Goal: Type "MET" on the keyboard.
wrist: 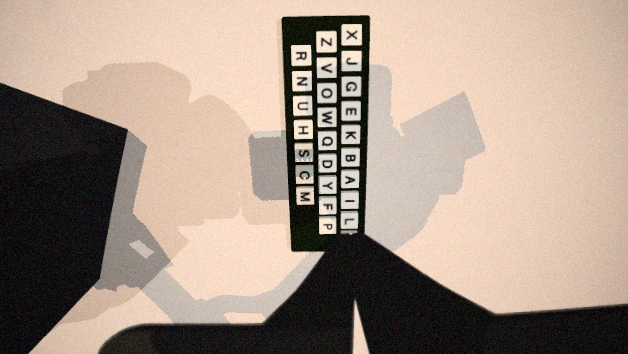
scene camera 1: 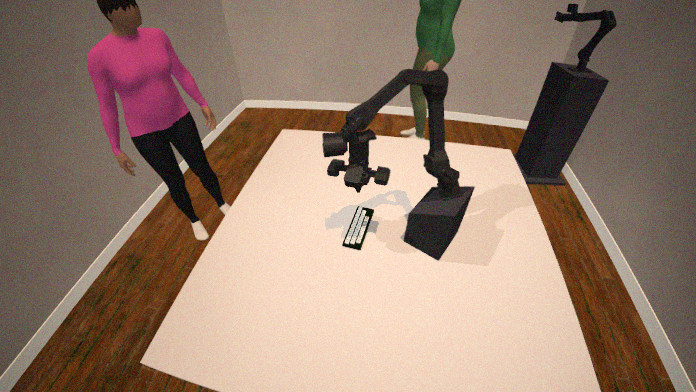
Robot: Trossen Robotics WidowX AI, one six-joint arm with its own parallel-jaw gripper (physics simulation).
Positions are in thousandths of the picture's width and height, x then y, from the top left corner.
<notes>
In view: the gripper (scene camera 1: 515,489).
The gripper is seen too in the wrist view (wrist: 558,696).
</notes>
